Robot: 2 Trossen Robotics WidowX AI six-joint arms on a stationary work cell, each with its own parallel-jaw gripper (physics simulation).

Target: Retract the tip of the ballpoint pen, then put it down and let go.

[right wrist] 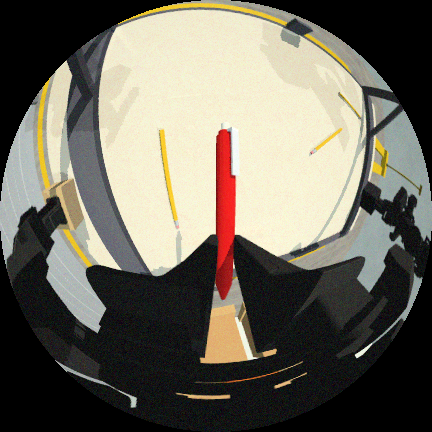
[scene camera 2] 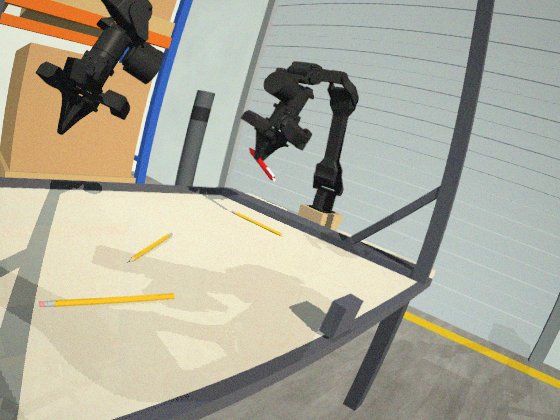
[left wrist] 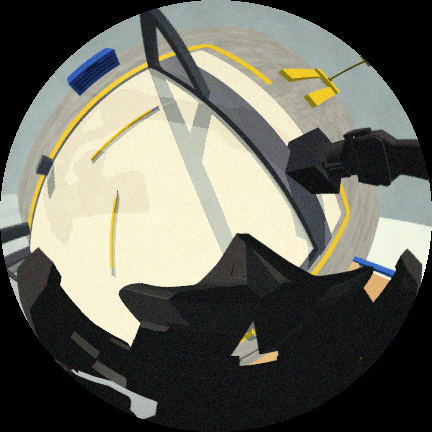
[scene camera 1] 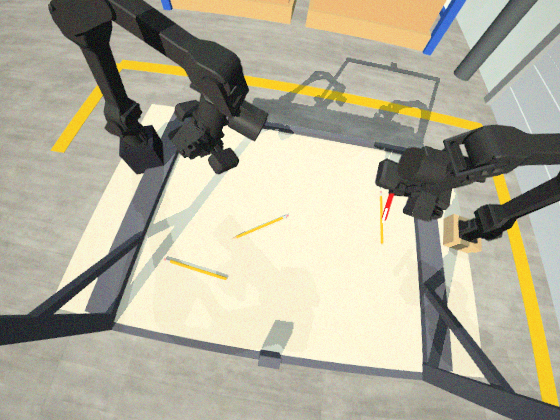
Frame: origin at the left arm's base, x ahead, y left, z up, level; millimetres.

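Where they show: left gripper, fingertip midpoint: (right wrist: pixel 383 199) (scene camera 2: pixel 59 133) (left wrist: pixel 240 238) (scene camera 1: pixel 201 156); right gripper, fingertip midpoint: (right wrist: pixel 224 240) (scene camera 2: pixel 257 160) (scene camera 1: pixel 391 192); left arm's base, link origin: (right wrist: pixel 376 202) (left wrist: pixel 330 159) (scene camera 1: pixel 136 139); right arm's base, link origin: (right wrist: pixel 55 210) (scene camera 2: pixel 322 209) (scene camera 1: pixel 467 231).
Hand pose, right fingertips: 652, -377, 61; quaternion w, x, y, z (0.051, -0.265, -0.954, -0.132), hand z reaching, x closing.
Each offset is from my right fingertips to the centre of the thing, as dx, dy, dz. Level surfaces: height alone.
A red ballpoint pen {-8, -12, -2} (scene camera 1: pixel 388 206) (scene camera 2: pixel 262 164) (right wrist: pixel 225 185) with a white clip and white end button is held tilted, well above the table. My right gripper (scene camera 2: pixel 259 157) (right wrist: pixel 224 240) is shut on the pen near its red cone end; the button end points away from the fingers. In the right wrist view no point shows beyond the cone, but the end is too small to be sure. My left gripper (scene camera 2: pixel 61 132) (left wrist: pixel 240 238) is shut and empty, raised at the left in both scene views, far from the pen.
Three yellow pencils lie on the table {dz -168} (scene camera 1: pixel 325 310): one {+55, -16, -164} (scene camera 1: pixel 382 230) (scene camera 2: pixel 257 224) (right wrist: pixel 168 177) below the pen, one {-341, +47, -164} (scene camera 1: pixel 261 226) (scene camera 2: pixel 150 247) (left wrist: pixel 114 230) near the middle, one {-549, -30, -164} (scene camera 1: pixel 197 268) (scene camera 2: pixel 115 300) (left wrist: pixel 122 132) farther left. Dark frame rails (scene camera 2: pixel 295 215) edge the table.
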